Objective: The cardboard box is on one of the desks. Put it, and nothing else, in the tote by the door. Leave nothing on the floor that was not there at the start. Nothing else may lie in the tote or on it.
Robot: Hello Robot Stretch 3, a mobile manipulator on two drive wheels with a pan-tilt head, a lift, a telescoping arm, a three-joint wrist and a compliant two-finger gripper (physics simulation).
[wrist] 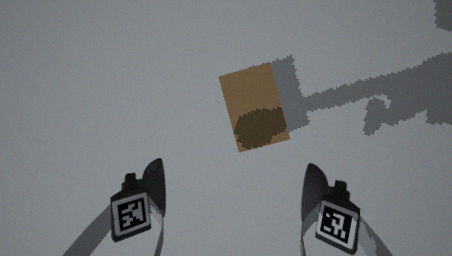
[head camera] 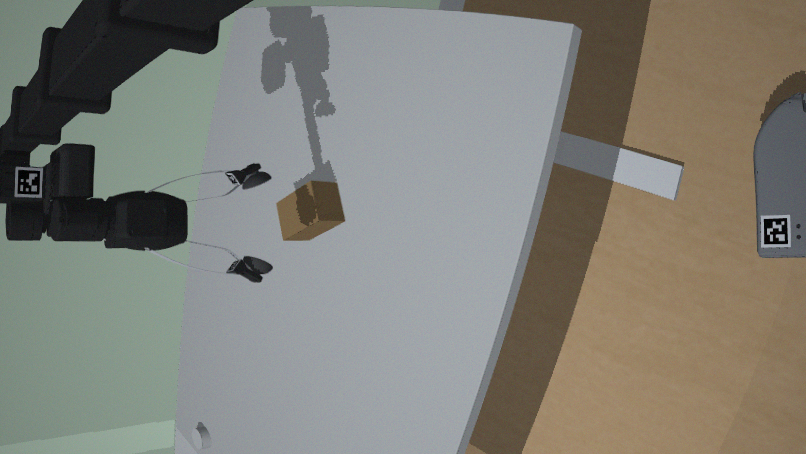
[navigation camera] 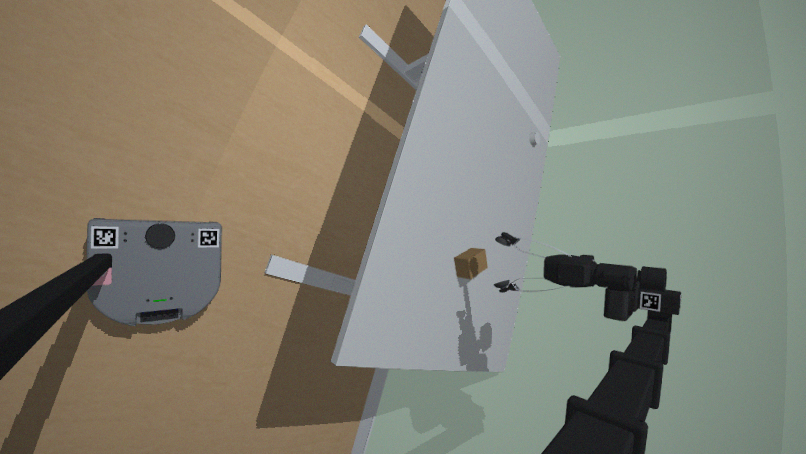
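Seen in the pictures: gripper, between the fingertips: [head camera: 268, 222] [navigation camera: 496, 261]; robot's base, origin of its link: [navigation camera: 160, 234].
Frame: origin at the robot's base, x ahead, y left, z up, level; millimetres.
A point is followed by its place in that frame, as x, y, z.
Observation:
The cardboard box [head camera: 326, 197] @(-60, -679, 747) [navigation camera: 465, 265] @(-45, -674, 759) [wrist: 247, 90] is a small brown block on the light grey desk [head camera: 406, 281] @(55, -552, 720) [navigation camera: 439, 186] @(171, -595, 720) [wrist: 75, 75]. Part of the gripper's shadow lies on the box. My gripper [head camera: 250, 222] @(-22, -661, 861) [navigation camera: 506, 262] @(-22, -661, 861) [wrist: 233, 180] @(-22, -661, 861) is open and empty. Its fingertips stand apart from the box, on the side toward the green wall in the head view. In the wrist view the box lies beyond the fingertips, a little above the middle, turned slightly. Its height above the desk is hard to tell. The tote does not show in these views.
My base [head camera: 781, 174] @(-107, -114, 160) [navigation camera: 163, 270] @(-100, -9, 160) stands on the wooden floor [head camera: 665, 338] @(236, -406, 1) [navigation camera: 169, 112] @(424, -6, 1), off the desk's long edge. Desk feet [head camera: 648, 172] @(-142, -441, 25) [navigation camera: 287, 269] @(-140, -444, 25) reach out toward it. A small round white thing [head camera: 201, 435] @(427, -1145, 741) [navigation camera: 533, 139] @(430, -1143, 738) is on the desk by the green wall [head camera: 101, 338] @(212, -1281, 915) [navigation camera: 665, 197] @(190, -1273, 1159).

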